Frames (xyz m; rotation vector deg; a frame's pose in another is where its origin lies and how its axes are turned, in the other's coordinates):
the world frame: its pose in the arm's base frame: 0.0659 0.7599 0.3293 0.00 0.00 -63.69
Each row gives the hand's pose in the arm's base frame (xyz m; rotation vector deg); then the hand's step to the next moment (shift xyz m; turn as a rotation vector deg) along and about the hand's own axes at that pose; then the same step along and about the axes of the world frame.
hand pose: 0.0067 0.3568 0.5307 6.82 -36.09 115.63
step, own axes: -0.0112 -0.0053 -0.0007 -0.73 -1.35 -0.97
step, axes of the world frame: 0.0104 0.0064 -0.0023 0.38 1.68 -0.56
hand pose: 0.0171 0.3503 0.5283 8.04 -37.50 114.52
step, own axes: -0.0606 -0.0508 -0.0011 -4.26 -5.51 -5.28
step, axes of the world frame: 0.0581 0.0536 -0.0032 2.23 7.51 -3.88
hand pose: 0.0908 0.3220 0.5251 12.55 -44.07 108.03
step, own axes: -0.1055 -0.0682 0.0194 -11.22 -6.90 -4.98
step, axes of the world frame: 0.1123 0.0591 -0.0073 8.69 9.04 -6.40
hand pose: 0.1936 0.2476 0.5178 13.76 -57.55 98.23
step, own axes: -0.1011 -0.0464 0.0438 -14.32 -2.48 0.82
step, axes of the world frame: 0.1180 0.0160 -0.0103 12.65 2.20 -6.87
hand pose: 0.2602 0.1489 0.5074 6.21 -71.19 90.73
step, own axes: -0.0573 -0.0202 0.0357 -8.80 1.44 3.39
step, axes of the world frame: 0.0695 -0.0098 -0.0062 7.76 -2.74 -4.82
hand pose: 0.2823 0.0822 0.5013 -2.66 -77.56 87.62
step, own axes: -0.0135 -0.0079 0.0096 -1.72 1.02 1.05
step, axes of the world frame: 0.0180 -0.0030 0.0017 1.32 -1.24 -1.35
